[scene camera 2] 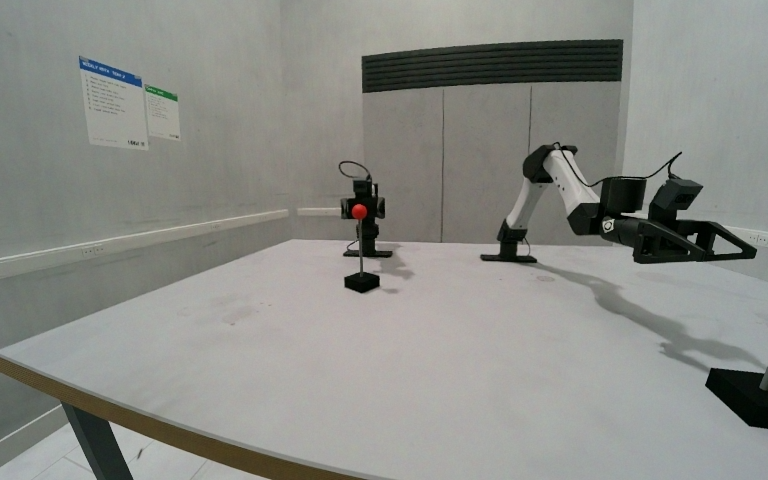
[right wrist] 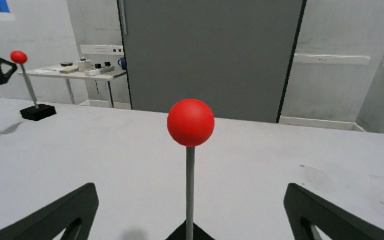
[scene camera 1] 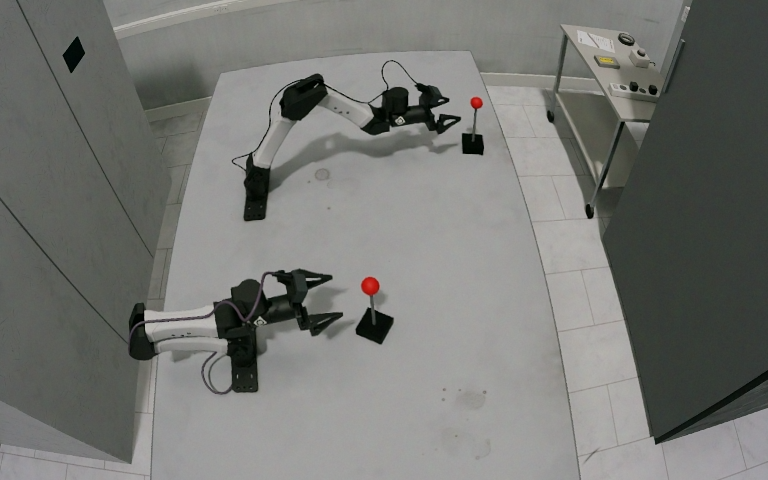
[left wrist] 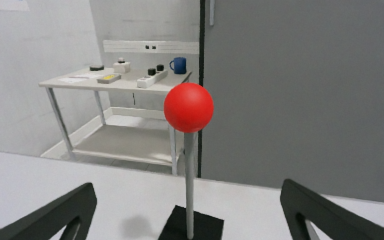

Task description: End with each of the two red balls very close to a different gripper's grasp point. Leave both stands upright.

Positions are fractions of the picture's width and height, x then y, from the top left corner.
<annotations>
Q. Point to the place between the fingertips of my right gripper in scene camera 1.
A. At 0.44,0.62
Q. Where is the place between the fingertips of my left gripper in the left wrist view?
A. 0.49,0.79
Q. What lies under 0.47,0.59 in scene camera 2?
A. A black stand.
</annotations>
